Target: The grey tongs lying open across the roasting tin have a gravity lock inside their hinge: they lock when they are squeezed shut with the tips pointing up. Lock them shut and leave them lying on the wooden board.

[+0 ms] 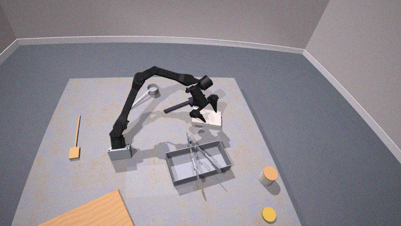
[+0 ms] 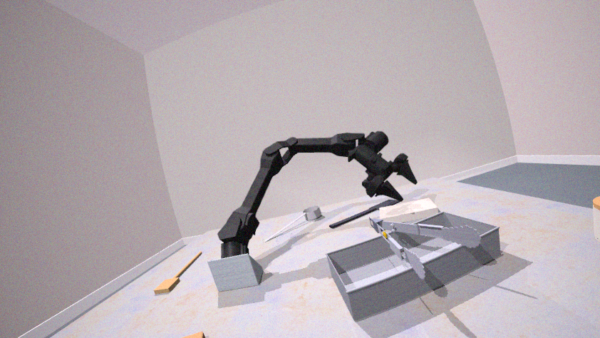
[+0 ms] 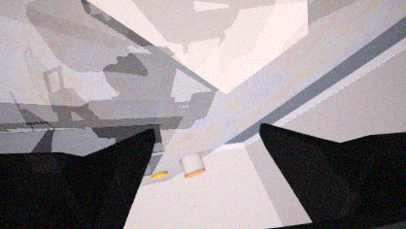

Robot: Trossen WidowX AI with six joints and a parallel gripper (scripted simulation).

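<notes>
Right now the grey roasting tin is 14 cm behind my gripper tip, 22 cm to the right of it and 6 cm below it. Round my gripper tip: yellow disc (10 cm ahead, 58 cm to the right, 8 cm below); black spatula (6 cm behind, 23 cm to the left, 9 cm below); white block (1 cm ahead, 7 cm to the left, 8 cm below).
</notes>
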